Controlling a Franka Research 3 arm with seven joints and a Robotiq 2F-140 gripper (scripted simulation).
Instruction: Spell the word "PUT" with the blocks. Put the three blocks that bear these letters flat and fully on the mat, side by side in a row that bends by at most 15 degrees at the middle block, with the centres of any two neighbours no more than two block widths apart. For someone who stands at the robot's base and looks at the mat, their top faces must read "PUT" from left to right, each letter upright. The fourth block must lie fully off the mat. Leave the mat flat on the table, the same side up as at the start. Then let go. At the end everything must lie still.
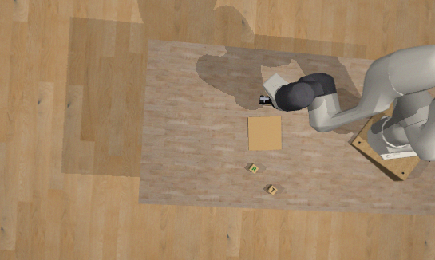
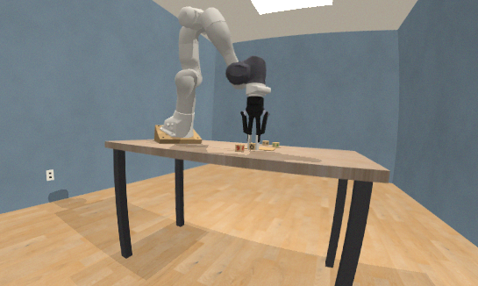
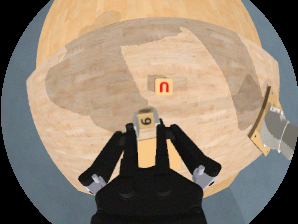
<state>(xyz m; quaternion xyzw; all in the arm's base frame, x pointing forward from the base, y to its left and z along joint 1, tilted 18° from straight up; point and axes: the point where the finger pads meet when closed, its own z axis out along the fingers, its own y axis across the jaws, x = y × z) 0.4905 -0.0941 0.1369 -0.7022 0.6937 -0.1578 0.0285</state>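
The block marked 6 lies 20 mm below my hand. Round my hand: green P block (280 mm to the left, 40 mm ahead, 20 mm below); red U block (60 mm to the right, 40 mm behind, 20 mm below); tan mat (130 mm to the left, 40 mm below).
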